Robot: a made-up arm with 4 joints. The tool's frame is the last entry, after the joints.
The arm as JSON. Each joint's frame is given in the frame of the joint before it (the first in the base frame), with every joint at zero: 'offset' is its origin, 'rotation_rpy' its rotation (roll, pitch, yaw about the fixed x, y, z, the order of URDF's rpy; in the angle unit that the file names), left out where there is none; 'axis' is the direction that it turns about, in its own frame. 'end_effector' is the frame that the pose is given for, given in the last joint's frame.
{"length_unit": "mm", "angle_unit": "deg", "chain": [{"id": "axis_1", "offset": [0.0, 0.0, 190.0], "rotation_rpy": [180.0, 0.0, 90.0], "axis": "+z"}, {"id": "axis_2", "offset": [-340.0, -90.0, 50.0], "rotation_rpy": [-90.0, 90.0, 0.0], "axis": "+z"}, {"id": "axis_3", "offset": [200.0, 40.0, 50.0], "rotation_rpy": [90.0, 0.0, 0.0], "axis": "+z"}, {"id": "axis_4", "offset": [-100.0, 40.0, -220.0], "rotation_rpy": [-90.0, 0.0, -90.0], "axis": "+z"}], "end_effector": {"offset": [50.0, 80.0, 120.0], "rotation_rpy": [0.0, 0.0, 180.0]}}
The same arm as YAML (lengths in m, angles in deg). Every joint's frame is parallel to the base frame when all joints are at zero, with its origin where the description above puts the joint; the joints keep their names.
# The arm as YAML. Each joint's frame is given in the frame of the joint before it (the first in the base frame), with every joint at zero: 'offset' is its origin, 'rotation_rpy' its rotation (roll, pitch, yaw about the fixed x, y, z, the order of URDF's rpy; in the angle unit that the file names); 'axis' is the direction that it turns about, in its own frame. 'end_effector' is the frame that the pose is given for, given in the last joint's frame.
length_unit: m
angle_unit: deg
chain:
  - id: axis_1
    offset: [0.0, 0.0, 0.19]
    rotation_rpy: [0.0, 0.0, 0.0]
    axis: [0.0, 0.0, -1.0]
  - id: axis_2
    offset: [-0.09, -0.34, -0.05]
    rotation_rpy: [0.0, 0.0, 0.0]
    axis: [1.0, 0.0, 0.0]
  - id: axis_3
    offset: [0.05, -0.04, 0.2]
    rotation_rpy: [0.0, 0.0, 0.0]
    axis: [0.0, 1.0, 0.0]
  - id: axis_4
    offset: [0.04, -0.22, -0.1]
    rotation_rpy: [0.0, 0.0, 0.0]
    axis: [0.0, 0.0, 1.0]
end_effector:
  offset: [-0.05, -0.08, 0.12]
  rotation_rpy: [0.0, 0.0, 0.0]

